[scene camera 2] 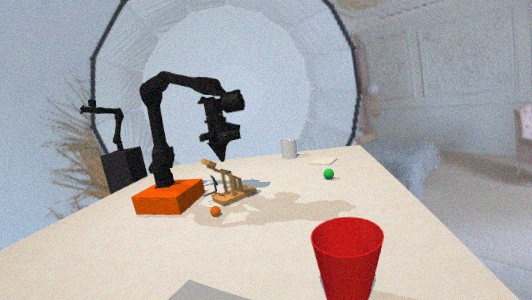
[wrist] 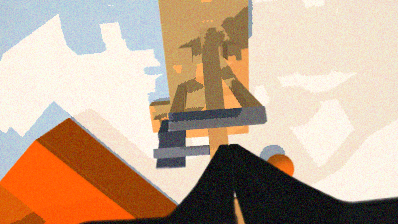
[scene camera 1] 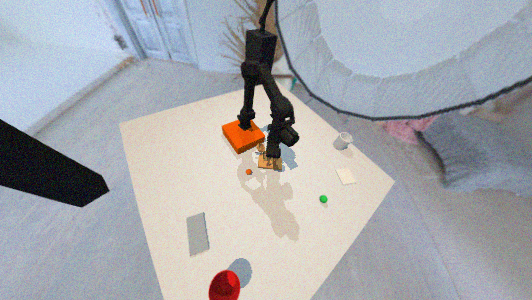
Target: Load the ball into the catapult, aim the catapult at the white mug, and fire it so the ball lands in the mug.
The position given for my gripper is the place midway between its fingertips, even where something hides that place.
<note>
My gripper [scene camera 2: 222, 161] is shut and holds nothing. I also see a grey flat plate [scene camera 1: 196, 230].
My gripper is seen too in the wrist view [wrist: 228, 152]. The wrist view does not show the grey flat plate: it is out of frame.
</note>
